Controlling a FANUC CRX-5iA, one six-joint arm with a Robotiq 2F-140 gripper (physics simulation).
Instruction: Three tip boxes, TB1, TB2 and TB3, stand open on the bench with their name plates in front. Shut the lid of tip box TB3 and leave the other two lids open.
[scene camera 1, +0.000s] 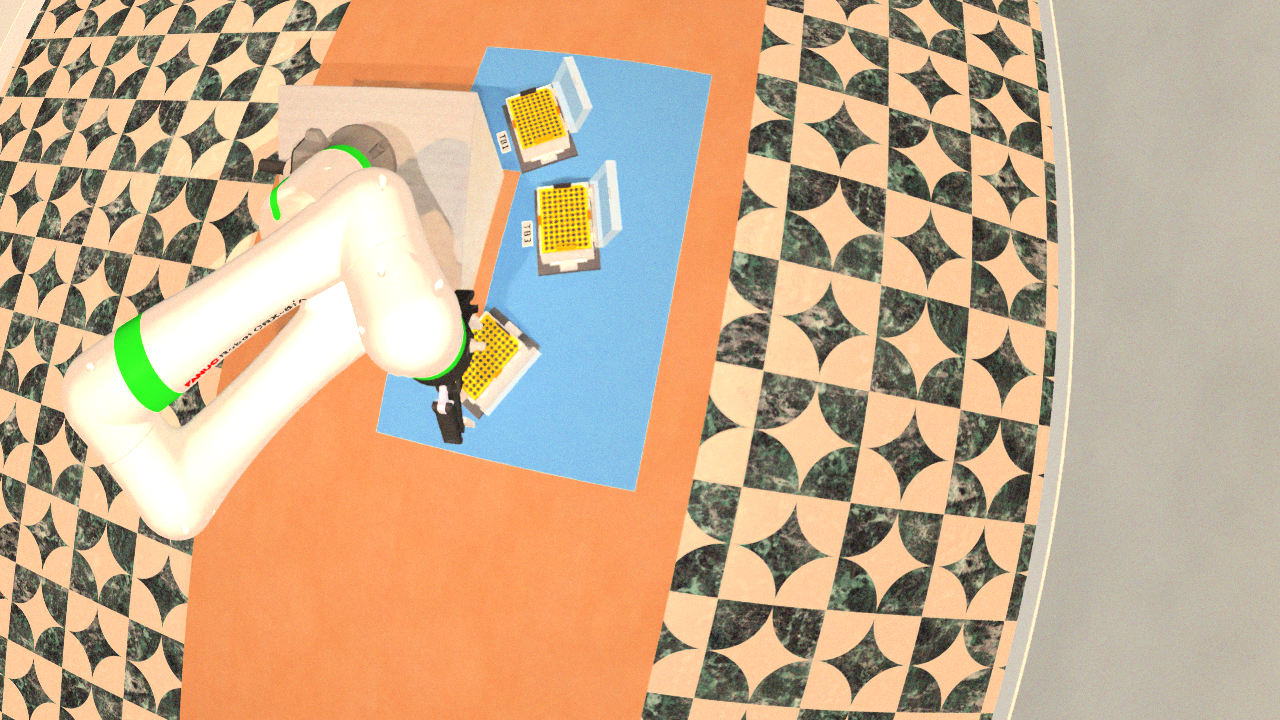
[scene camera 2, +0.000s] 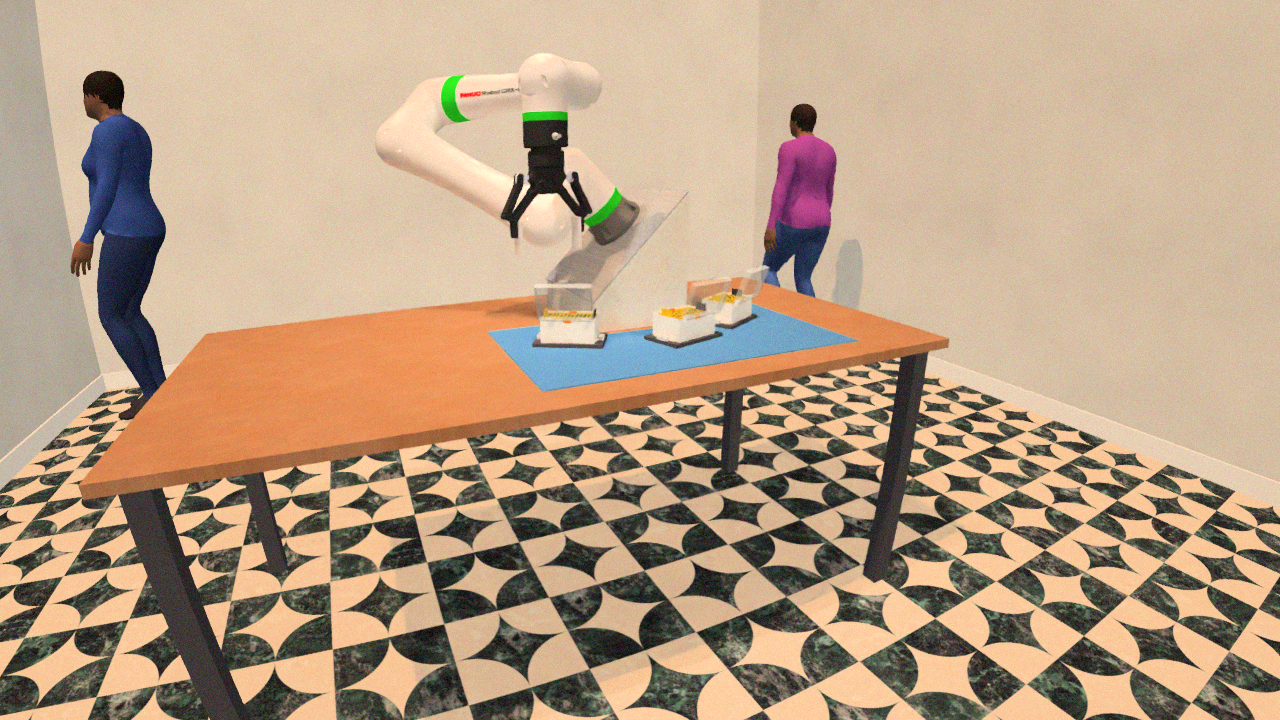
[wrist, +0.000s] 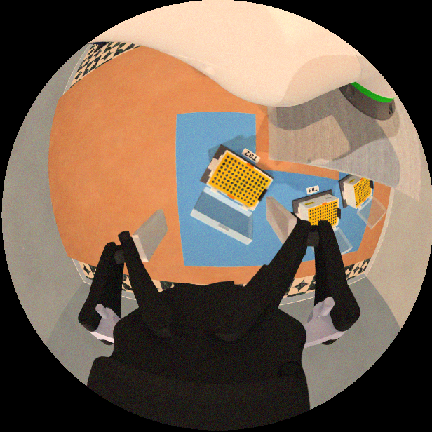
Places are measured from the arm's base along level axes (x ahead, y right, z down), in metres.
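Pixels of known places: gripper, between the fingertips: (scene camera 1: 468, 375) (scene camera 2: 548, 251); arm's base, origin of its link: (scene camera 1: 357, 165) (scene camera 2: 618, 224).
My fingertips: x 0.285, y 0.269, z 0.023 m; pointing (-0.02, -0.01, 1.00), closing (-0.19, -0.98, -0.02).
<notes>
Ahead of a thing's pixels: the offset from my fingertips to its top centre. "spot": to the spot under its first point. Level surfaces: height alone.
Tip box TB3 {dx +0.034, dy -0.298, dz +0.145 m} (scene camera 1: 565, 219) (scene camera 2: 683, 327) (wrist: 324, 212) has yellow tips and its clear lid {spot: dx +0.112, dy -0.327, dz +0.114 m} (scene camera 1: 607, 204) (wrist: 344, 241) stands open. Its name plate {spot: dx -0.018, dy -0.280, dz +0.208 m} (scene camera 1: 527, 233) (wrist: 313, 190) lies in front. TB1 (scene camera 1: 537, 118) (scene camera 2: 731, 310) (wrist: 358, 191) also has its lid {spot: dx -0.001, dy -0.519, dz +0.115 m} (scene camera 1: 573, 96) (wrist: 371, 213) open. TB2 (scene camera 1: 490, 355) (scene camera 2: 570, 329) (wrist: 240, 180) sits turned, with its lid (scene camera 2: 563, 296) (wrist: 222, 216) open. My gripper (scene camera 1: 470, 377) (scene camera 2: 546, 240) (wrist: 214, 213) is open and empty, high above the TB2 area and clear of the boxes. In the wrist view a finger partly covers TB3.
The boxes stand on a blue mat {dz +0.211 m} (scene camera 1: 581, 447) (scene camera 2: 572, 374) on the orange bench {dz +0.214 m} (scene camera 1: 429, 573) (scene camera 2: 340, 385). The arm's pale pedestal (scene camera 1: 407, 102) (wrist: 295, 140) stands beside the mat. Two people (scene camera 2: 123, 179) (scene camera 2: 806, 179) are in the room behind the bench.
</notes>
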